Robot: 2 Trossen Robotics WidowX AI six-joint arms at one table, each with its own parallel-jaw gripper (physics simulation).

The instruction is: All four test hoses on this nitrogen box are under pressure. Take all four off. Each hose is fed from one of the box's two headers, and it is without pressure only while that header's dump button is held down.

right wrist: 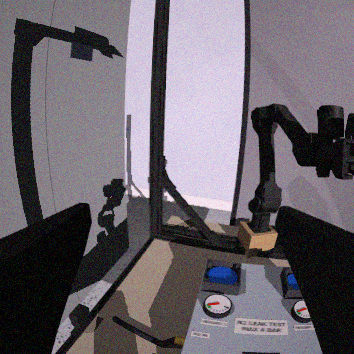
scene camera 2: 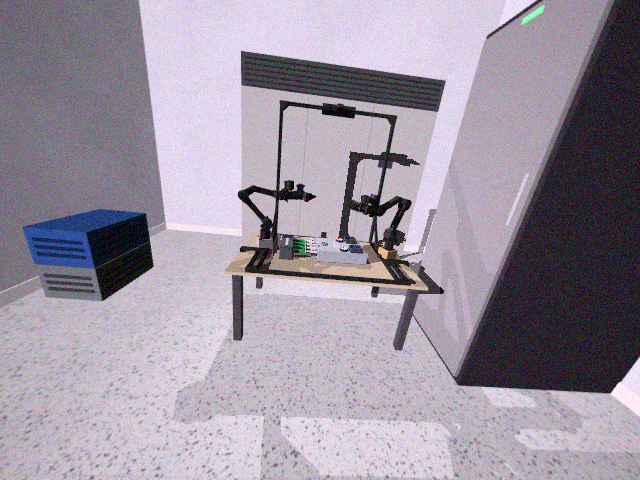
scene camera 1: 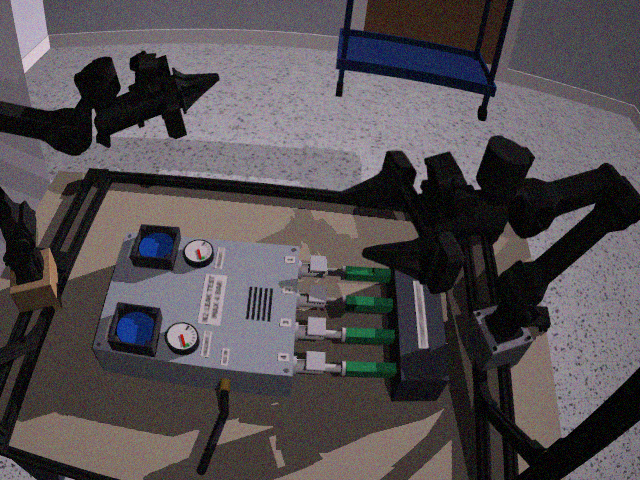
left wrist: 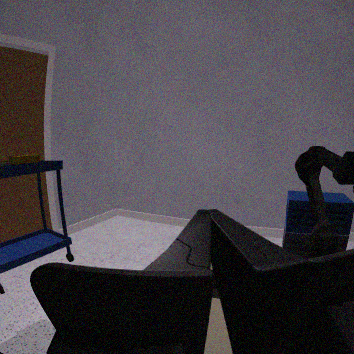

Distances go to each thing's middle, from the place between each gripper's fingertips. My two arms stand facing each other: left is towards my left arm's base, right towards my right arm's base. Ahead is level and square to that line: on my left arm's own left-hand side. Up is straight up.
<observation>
Right now the dark block (scene camera 1: 419,349) is 140 mm ahead of my right hand, 160 mm to the right of it and 370 mm below it.
The dark block lies 160 mm behind my left hand, 380 mm to the right of it and 380 mm below it.
</observation>
